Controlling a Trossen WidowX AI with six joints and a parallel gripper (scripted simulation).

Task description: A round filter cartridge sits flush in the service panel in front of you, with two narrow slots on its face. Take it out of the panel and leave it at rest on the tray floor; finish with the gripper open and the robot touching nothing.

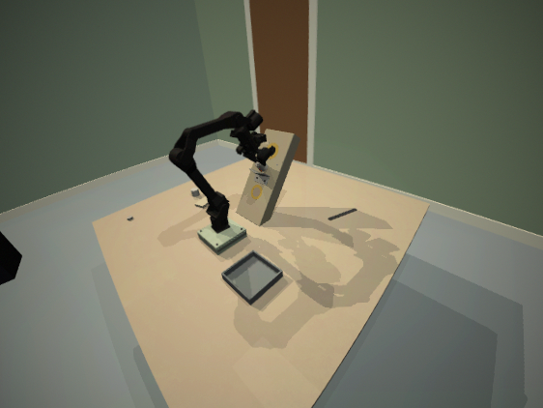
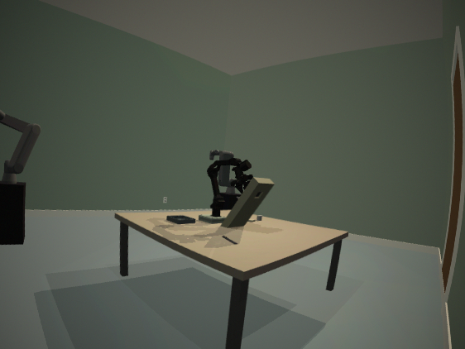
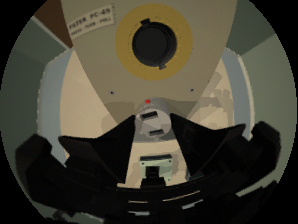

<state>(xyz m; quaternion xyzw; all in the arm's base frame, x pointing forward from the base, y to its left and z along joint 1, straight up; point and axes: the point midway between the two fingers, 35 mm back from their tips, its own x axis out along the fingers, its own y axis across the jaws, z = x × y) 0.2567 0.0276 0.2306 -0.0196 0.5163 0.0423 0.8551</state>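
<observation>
Now: gripper tip 310 mm past the dark square tray, 320 mm to the left of it and 230 mm above it. Also, from my gripper tip: round filter cartridge (right at my gripper tip); grey block (220 mm behind, 410 mm to the left, 220 mm below).
</observation>
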